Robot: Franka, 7 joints.
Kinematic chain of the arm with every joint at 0, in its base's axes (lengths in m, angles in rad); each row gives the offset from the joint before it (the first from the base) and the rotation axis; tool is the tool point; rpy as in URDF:
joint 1: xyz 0 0 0.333 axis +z
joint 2: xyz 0 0 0 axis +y
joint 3: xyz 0 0 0.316 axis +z
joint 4: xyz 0.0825 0 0 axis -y
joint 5: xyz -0.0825 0 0.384 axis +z
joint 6: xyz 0 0 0 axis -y
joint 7: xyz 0.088 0 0 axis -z
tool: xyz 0 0 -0.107 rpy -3.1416 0 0
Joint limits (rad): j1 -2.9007..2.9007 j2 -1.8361..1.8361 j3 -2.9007..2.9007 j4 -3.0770..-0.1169 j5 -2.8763..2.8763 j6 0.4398..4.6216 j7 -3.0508..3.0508
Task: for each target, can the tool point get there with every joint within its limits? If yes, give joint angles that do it. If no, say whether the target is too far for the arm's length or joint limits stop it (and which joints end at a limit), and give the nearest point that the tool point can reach.
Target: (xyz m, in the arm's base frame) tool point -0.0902 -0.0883 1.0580
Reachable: yes | joints -1.6048 -0.5760 0.0662 -1.1202 1.8260 3.5317 -1.6818
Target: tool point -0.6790 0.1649 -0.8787
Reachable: no: too far | nearest point -0.4653 0.1133 -0.3235 | short by 0.597 m
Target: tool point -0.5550 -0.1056 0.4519
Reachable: yes | joints -1.1858 -1.0468 -1.6591 -2.1260 1.8349 1.6487 -1.8963
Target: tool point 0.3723 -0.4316 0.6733
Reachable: yes | joints -2.0574 -0.2523 0.9953 -1.9118 -0.7318 3.0139 0.3757
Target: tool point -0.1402 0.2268 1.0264
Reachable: yes | joints 0.6976 -0.0136 1.7977 -0.4035 2.2494 3.8288 -1.9057
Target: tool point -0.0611 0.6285 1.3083
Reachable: no: too far | nearest point -0.0451 0.4641 1.0531 | short by 0.304 m
